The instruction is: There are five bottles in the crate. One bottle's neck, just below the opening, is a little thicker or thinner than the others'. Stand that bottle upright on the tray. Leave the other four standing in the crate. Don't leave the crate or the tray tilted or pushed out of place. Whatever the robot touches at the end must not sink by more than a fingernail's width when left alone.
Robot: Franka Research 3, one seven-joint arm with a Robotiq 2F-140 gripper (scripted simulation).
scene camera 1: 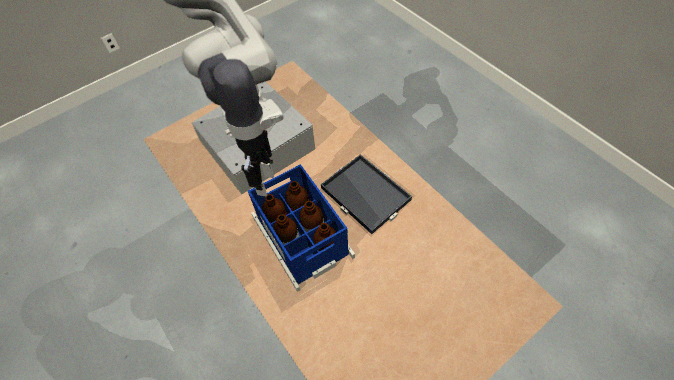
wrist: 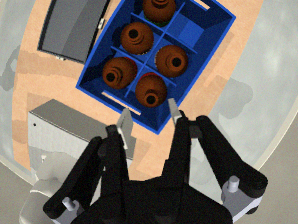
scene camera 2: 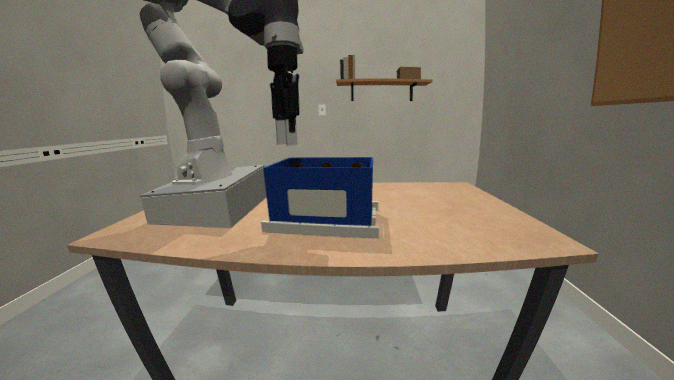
Labels:
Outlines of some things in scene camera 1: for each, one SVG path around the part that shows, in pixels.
A tray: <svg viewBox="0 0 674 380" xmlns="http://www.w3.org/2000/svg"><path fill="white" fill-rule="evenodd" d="M360 154L324 181L321 189L340 206L348 210L348 213L373 234L389 220L389 217L412 200L412 196Z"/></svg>

